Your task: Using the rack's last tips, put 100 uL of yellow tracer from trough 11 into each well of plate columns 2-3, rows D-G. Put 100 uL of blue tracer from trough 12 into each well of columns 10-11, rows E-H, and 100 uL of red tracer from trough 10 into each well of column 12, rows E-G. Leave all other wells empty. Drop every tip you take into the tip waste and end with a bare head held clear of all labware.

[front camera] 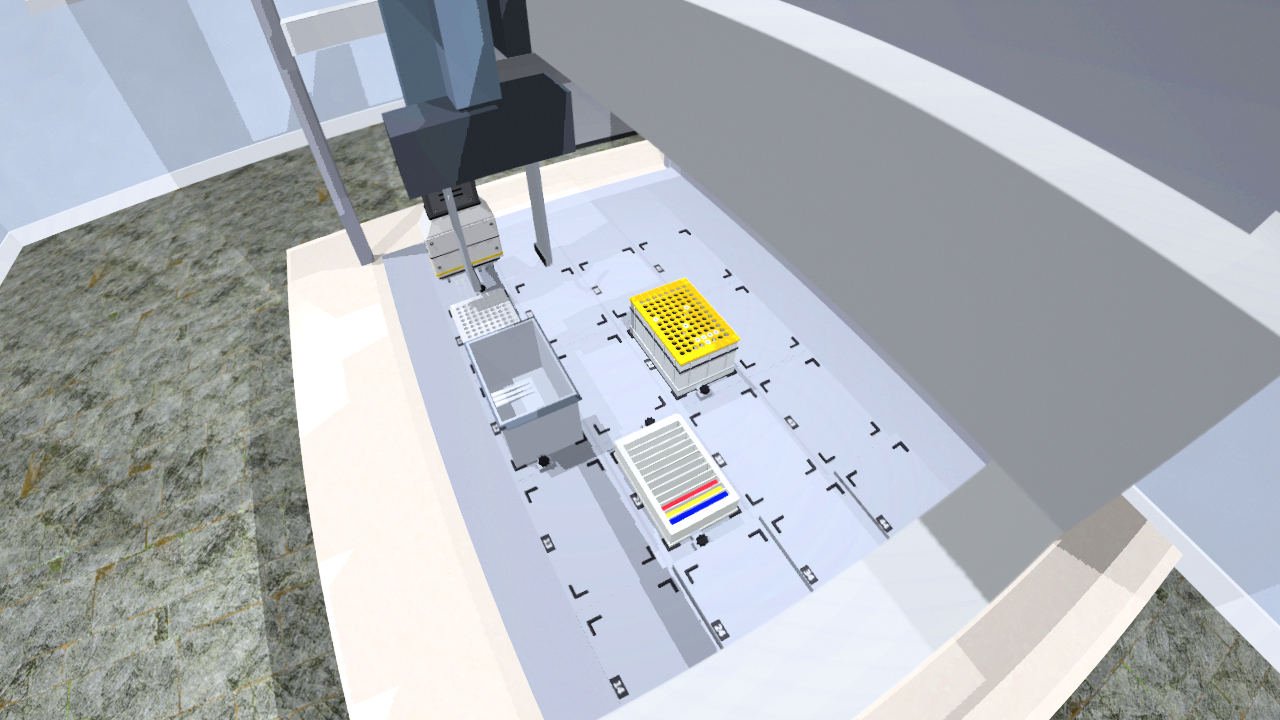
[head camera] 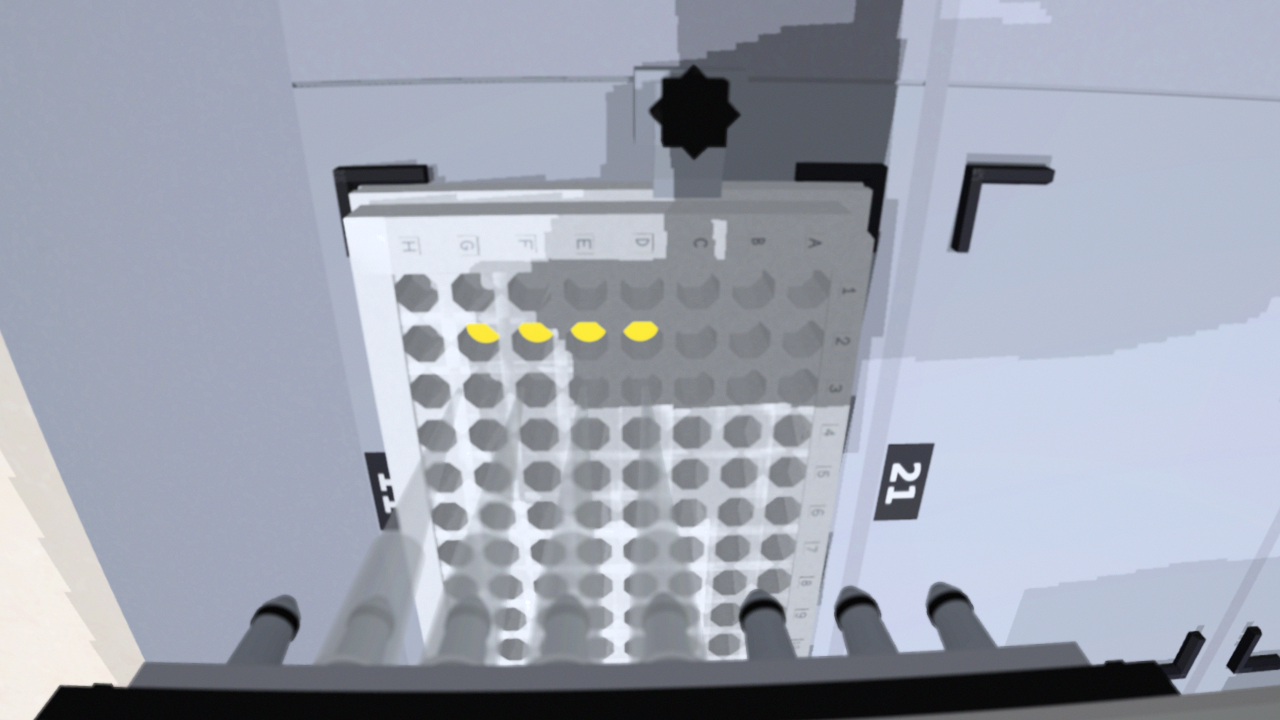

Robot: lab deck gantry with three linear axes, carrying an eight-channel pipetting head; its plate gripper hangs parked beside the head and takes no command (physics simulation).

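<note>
The white plate (front camera: 454,315) (head camera: 375,295) shows yellow liquid (head camera: 588,332) in column 2, rows D-G. The pipetting head (front camera: 463,240) is above the plate's far end. In the head camera, four clear tips (head camera: 565,626) hang on neighbouring channels over the plate, with no colour visible in them; the other four channels are bare. Their lower ends are faint. The trough block (front camera: 707,523) has red (front camera: 691,495), yellow and blue (front camera: 699,507) strips. The yellow-topped tip rack (front camera: 707,371) holds a few pale tips near its front. My plate gripper (front camera: 512,273) hangs open and empty beside the head, its fingers apart.
The grey tip waste bin (front camera: 546,438) stands directly in front of the plate, with several white tips (front camera: 514,392) inside. Black corner brackets (head camera: 971,201) mark deck positions. A large grey gantry beam (front camera: 895,223) crosses the right of the front view.
</note>
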